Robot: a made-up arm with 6 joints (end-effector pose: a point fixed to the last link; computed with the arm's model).
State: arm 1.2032 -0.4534 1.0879 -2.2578 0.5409 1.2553
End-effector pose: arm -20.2 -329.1 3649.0 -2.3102 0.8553 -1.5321
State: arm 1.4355 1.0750 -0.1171 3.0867 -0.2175 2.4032
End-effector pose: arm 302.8 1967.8 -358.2 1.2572 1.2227 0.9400
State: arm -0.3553 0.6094 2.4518 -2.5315 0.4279 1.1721
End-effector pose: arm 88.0 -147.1 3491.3 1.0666 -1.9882 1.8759
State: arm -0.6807 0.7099 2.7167 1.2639 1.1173 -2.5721
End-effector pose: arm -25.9 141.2 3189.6 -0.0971 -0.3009 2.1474
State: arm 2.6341 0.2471 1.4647 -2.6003 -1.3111 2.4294
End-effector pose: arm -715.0 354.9 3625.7 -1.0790 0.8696 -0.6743
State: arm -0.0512 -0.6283 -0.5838 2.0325 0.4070 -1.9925
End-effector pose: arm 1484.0 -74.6 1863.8 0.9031 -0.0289 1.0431
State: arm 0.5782 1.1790 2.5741 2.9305 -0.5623 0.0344
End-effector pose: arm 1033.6 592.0 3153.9 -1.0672 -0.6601 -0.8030
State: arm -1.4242 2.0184 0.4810 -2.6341 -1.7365 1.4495
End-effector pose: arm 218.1 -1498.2 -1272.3 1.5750 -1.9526 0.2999
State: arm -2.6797 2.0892 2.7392 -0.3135 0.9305 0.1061
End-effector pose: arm -2211.4 -998.6 1740.0 -1.6451 -0.6272 -0.7907
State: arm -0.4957 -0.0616 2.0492 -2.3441 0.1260 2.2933
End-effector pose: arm -927.3 394.5 3417.4 -0.6581 -1.8857 1.0972
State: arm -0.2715 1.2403 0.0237 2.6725 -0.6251 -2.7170
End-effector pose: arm 1926.4 -658.8 -489.2 0.9005 0.0953 0.0389
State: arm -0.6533 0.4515 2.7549 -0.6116 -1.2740 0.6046
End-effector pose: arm -463.2 391.5 3059.2 -0.5305 -0.6705 0.9102
